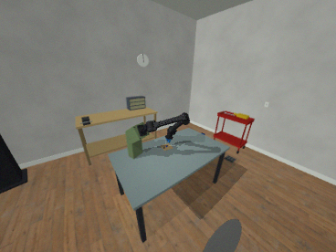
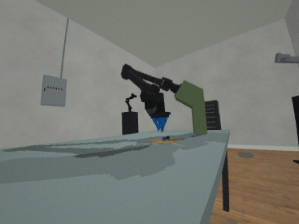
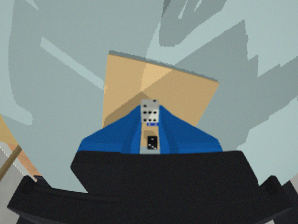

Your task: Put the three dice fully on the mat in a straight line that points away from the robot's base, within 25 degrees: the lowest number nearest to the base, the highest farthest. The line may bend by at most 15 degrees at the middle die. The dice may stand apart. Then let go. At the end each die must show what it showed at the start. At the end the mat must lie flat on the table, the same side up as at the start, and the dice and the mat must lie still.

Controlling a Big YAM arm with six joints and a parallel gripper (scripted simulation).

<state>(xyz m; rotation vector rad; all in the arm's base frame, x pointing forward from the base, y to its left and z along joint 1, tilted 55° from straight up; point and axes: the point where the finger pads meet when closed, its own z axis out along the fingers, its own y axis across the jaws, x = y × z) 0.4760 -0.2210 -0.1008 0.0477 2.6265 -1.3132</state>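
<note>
The blue die lies 40 mm behind my hand and 50 mm below it. Also, from my hand: black die 90 mm behind, 10 mm to the left, 50 mm below; white die right at my hand; tan mat 40 mm behind, 60 mm below.
</note>
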